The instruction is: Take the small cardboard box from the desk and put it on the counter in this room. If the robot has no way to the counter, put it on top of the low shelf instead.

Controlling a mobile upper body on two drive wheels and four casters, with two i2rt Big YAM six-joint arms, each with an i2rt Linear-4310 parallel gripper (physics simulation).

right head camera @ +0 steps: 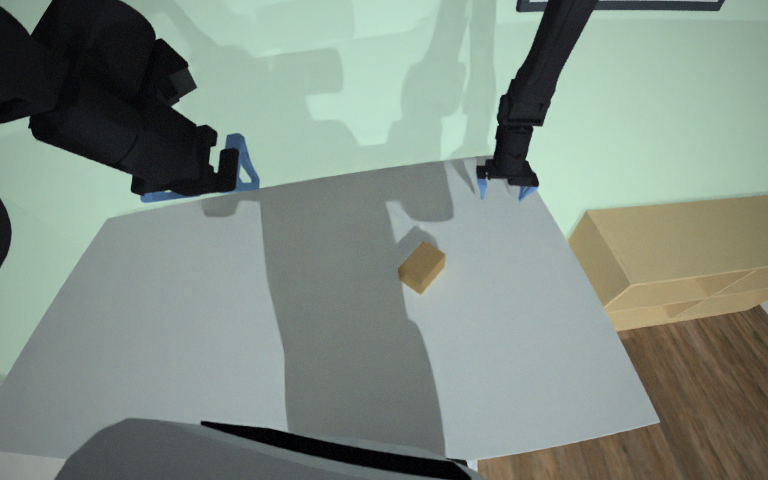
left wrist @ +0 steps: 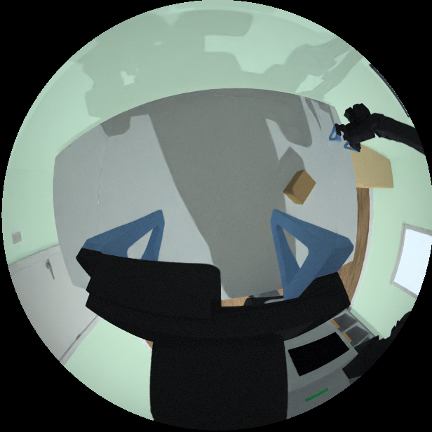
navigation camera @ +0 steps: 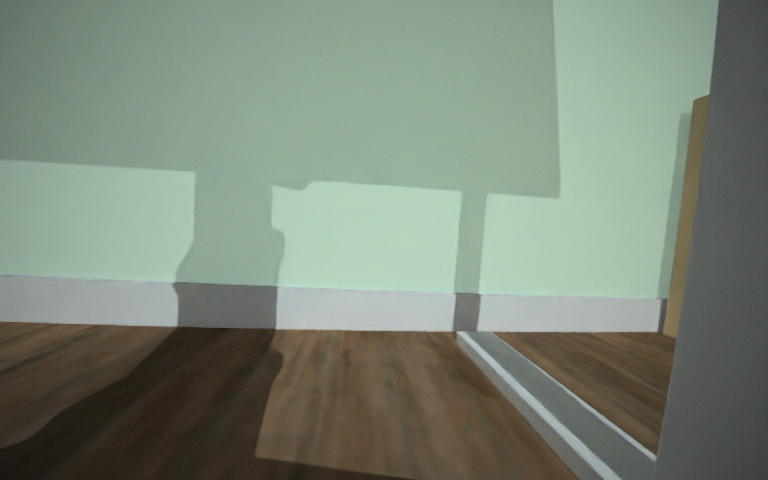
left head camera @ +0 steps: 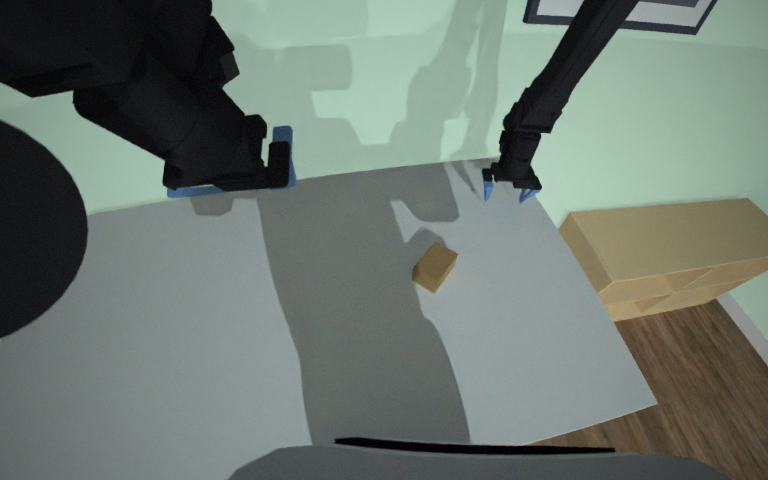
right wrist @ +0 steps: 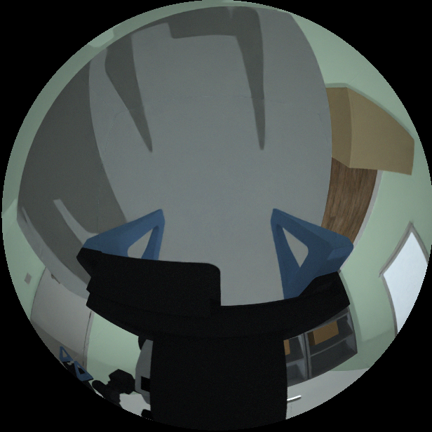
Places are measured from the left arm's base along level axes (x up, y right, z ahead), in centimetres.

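Where they show: left gripper, fingertip midpoint: [right head camera: 228, 188] [left head camera: 258, 184]; right gripper, fingertip midpoint: [right head camera: 500, 199] [left head camera: 502, 200].
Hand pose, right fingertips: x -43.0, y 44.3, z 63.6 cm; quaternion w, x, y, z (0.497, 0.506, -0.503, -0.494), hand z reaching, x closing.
After its pixels a point has its place.
The small cardboard box [left head camera: 436, 266] @(x -41.0, y 25.1, z 40.7 cm) [right head camera: 421, 267] @(x -41.0, y 25.0, z 40.6 cm) [left wrist: 300, 186] lies on the grey desk [left head camera: 538, 339] @(x -46.0, y 46.4, z 27.2 cm) [right head camera: 526, 339] @(x -46.0, y 46.3, z 28.4 cm) [left wrist: 125, 175] [right wrist: 200, 125], by a shadow's edge; it does not show in the right wrist view. My left gripper [left head camera: 232, 189] [right head camera: 201, 193] [left wrist: 217, 215] is open and empty, left of the box in the head views. My right gripper [left head camera: 504, 200] @(x -43.0, y 44.3, z 63.6 cm) [right head camera: 501, 198] @(x -43.0, y 44.3, z 63.6 cm) [left wrist: 336, 142] [right wrist: 217, 214] is open and empty, beyond and right of the box, near the desk's far right corner. The low shelf [left head camera: 668, 237] @(x -80.0, y 139.5, z 84.6 cm) [right head camera: 690, 237] @(x -80.0, y 135.8, z 84.3 cm) [right wrist: 380, 135] stands right of the desk. I cannot make out the counter.
A green wall [left head camera: 623, 113] @(x -32.4, y 92.4, z 99.5 cm) [navigation camera: 368, 237] @(x -120.3, y 15.1, z 84.7 cm) runs behind the desk. In the navigation camera, a grey upright [navigation camera: 724, 283] @(x -119.9, y 43.8, z 50.2 cm) stands at the right and a pale bar [navigation camera: 538, 390] lies along the wooden floor. A dark rack [right wrist: 306, 350] holds cardboard boxes.
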